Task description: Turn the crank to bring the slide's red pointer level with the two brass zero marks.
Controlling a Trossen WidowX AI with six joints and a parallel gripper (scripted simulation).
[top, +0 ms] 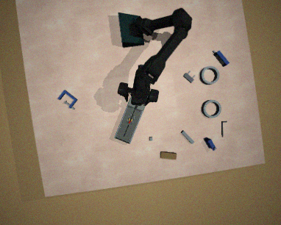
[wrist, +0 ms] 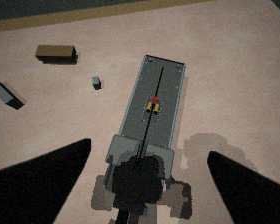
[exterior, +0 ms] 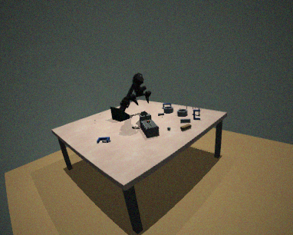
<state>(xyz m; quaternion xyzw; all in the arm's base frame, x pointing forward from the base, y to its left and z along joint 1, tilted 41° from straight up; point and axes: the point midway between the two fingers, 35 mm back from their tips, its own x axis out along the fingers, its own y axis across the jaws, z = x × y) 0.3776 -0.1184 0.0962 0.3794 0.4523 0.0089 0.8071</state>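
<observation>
Now: the dark handle 14 cm below my gripper tip, 8 cm behind it and 5 cm to the left of it. From my gripper tip the other things lie so: small grey cube: 21 cm ahead, 19 cm below, 6 cm to the left; red pointer: 12 cm below, 9 cm ahead, 5 cm to the right; brown block: 31 cm ahead, 19 cm below, 14 cm to the left.
</observation>
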